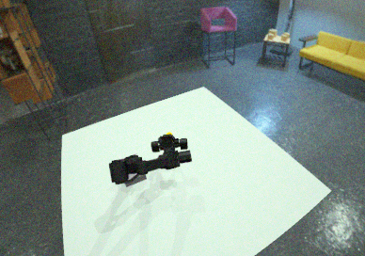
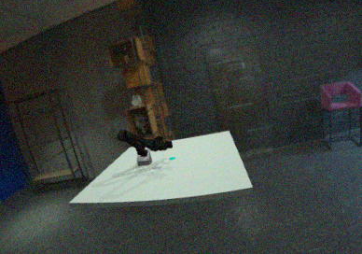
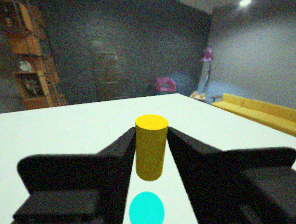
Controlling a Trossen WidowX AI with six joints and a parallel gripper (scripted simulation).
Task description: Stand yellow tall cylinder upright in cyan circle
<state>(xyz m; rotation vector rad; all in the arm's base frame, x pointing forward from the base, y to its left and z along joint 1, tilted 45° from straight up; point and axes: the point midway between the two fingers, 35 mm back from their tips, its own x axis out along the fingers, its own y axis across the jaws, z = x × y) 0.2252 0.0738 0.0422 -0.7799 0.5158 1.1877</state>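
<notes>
Right now my gripper tip is 160 mm above the cyan circle. From my gripper tip the other things lie so: yellow tall cylinder (20 mm below).
</notes>
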